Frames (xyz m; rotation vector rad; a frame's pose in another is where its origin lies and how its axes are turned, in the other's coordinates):
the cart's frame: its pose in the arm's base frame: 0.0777 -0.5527 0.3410 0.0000 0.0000 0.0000
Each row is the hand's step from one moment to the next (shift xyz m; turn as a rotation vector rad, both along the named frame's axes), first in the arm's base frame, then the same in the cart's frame.
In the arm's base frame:
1: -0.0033 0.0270 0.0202 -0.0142 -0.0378 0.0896
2: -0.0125 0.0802 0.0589 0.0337 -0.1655 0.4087
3: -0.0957 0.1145 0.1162 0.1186 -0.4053 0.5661
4: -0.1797 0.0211 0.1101 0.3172 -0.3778 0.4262
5: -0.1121 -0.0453 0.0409 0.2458 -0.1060 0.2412
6: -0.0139 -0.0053 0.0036 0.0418 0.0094 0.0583
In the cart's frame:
1: -0.0033 0.0270 0.0202 -0.0142 -0.0378 0.0896
2: -0.0125 0.0802 0.0589 0.0337 -0.1655 0.4087
3: -0.0957 0.1145 0.1162 0.1186 -0.4053 0.5661
4: -0.1797 0.0211 0.1101 0.3172 -0.3778 0.4262
5: -0.1121 -0.0453 0.0409 0.2458 -0.1060 0.2412
6: -0.0139 -0.0053 0.0036 0.0418 0.0094 0.0583

